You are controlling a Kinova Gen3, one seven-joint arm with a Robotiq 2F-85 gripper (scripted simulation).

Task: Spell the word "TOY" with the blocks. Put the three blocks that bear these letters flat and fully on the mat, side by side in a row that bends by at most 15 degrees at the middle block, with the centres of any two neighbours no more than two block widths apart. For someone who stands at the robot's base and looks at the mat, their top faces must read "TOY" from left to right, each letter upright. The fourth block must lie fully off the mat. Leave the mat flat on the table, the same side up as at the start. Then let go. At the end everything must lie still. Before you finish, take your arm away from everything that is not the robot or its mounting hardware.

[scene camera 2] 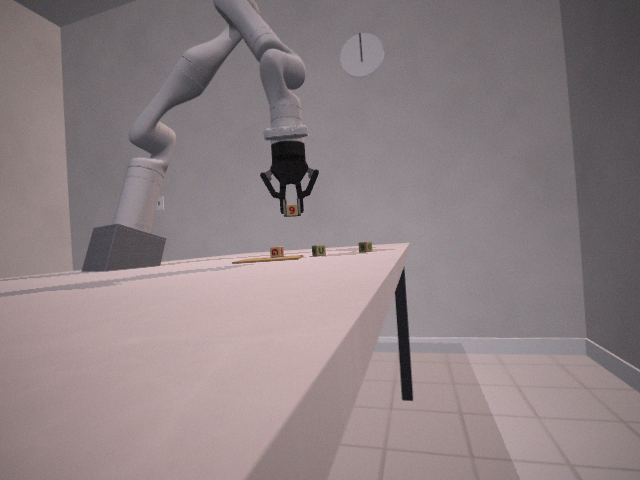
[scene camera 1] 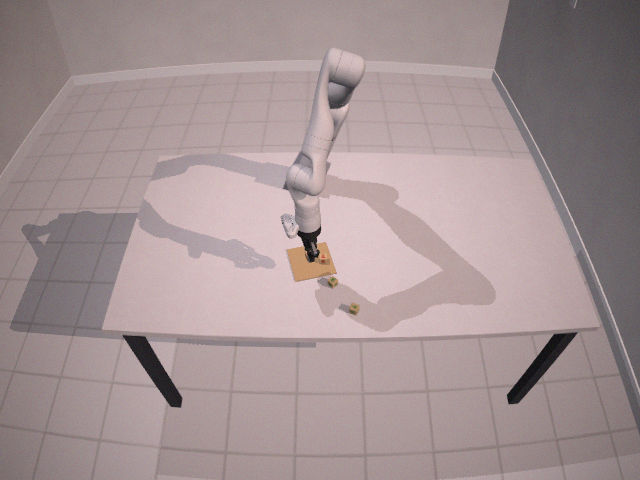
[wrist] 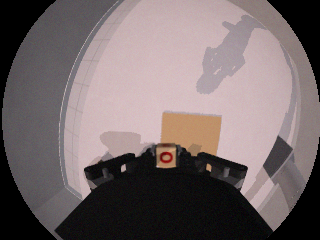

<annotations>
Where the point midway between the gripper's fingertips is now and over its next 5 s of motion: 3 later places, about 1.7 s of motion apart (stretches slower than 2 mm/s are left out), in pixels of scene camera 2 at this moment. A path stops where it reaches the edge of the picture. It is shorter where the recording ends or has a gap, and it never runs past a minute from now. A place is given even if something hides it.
The gripper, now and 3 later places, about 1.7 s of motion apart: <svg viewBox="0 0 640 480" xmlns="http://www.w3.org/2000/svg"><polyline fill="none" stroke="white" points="292,216 271,230 270,257 267,216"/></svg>
</annotations>
